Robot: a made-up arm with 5 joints.
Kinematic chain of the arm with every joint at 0, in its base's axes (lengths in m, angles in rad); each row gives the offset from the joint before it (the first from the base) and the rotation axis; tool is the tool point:
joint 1: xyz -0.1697 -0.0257 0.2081 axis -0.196 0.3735 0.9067
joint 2: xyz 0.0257 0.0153 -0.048 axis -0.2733 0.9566 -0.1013
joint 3: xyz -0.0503 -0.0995 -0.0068 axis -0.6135 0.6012 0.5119
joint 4: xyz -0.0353 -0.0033 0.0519 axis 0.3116 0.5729 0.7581
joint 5: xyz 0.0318 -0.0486 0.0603 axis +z
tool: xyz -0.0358 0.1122 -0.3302
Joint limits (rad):
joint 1: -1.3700..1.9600
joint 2: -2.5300..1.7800
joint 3: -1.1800..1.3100
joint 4: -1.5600..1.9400
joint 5: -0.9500..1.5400
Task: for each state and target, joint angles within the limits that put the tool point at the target. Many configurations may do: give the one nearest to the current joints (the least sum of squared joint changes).
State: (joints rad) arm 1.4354 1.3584 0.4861 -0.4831 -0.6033
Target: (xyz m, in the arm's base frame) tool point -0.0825 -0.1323 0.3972
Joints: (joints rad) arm 1.3688 1.6389 0.6635 -0.0405 -0.4180
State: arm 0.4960 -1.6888 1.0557 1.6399 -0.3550
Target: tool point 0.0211 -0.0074 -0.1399
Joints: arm 0.2096 -1.8495 0.7586 0.8973 -0.5224
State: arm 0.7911 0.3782 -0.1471 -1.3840 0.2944
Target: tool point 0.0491 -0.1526 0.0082
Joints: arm 1.0359 -0.1453 -0.2783 -1.5600 0.0594
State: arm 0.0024 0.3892 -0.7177 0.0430 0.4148
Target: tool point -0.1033 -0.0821 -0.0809
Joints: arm -0.1451 -0.2908 -0.2824 -0.5487 0.7743
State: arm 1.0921 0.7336 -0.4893 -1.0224 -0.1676
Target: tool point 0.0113 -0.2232 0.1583
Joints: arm 1.1514 1.3114 -0.4602 -1.3021 -0.1206
